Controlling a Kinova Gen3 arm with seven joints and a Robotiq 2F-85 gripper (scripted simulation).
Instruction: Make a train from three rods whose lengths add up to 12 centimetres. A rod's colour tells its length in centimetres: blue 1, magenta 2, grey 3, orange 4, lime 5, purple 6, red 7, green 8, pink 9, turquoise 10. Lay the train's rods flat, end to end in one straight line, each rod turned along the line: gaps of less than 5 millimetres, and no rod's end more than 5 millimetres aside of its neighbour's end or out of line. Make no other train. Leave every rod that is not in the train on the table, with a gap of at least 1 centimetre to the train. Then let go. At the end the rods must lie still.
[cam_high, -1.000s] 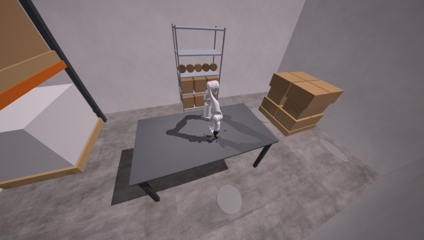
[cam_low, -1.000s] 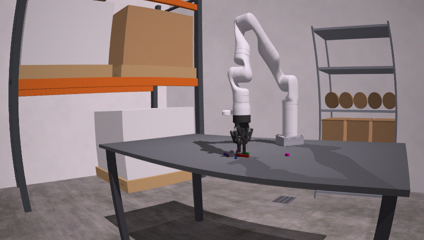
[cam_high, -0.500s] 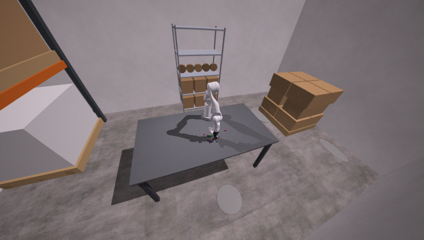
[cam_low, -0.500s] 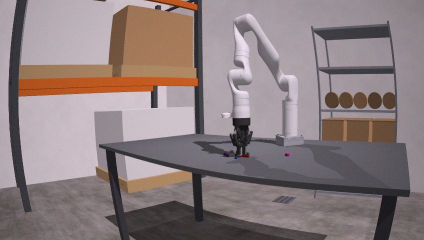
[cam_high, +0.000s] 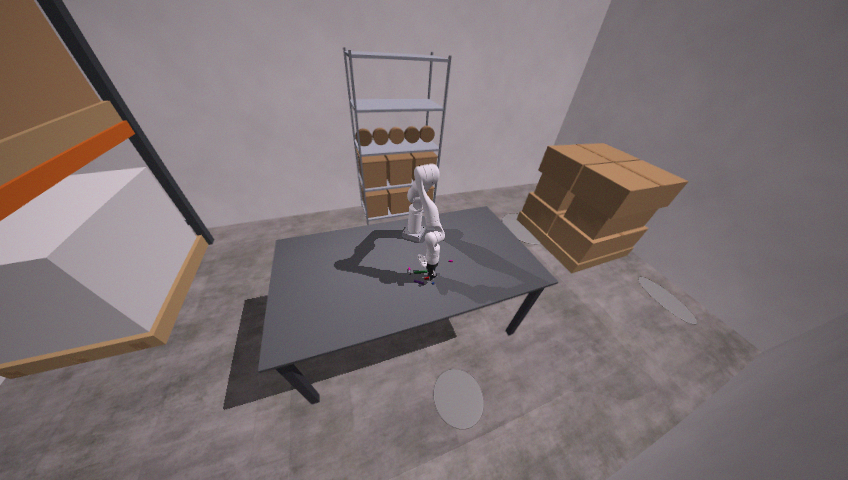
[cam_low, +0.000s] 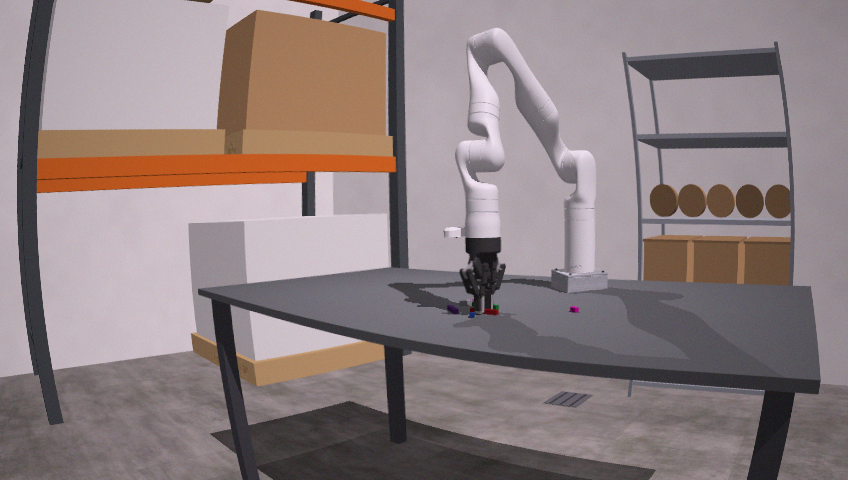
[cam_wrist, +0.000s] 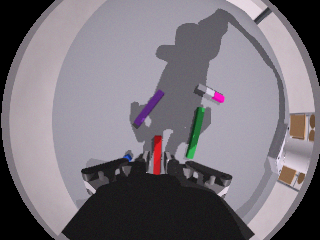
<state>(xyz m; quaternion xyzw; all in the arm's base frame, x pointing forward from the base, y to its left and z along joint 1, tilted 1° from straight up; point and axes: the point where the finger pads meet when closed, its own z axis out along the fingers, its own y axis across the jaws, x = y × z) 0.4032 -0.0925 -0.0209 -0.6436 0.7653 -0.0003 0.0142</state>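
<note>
The red rod is 2 cm below my hand. From my hand the other things lie so: purple rod: 8 cm to the right, 2 cm below; then green rod: 6 cm behind, 3 cm to the right, 2 cm below; then blue rod: 5 cm ahead, 2 cm below.
</note>
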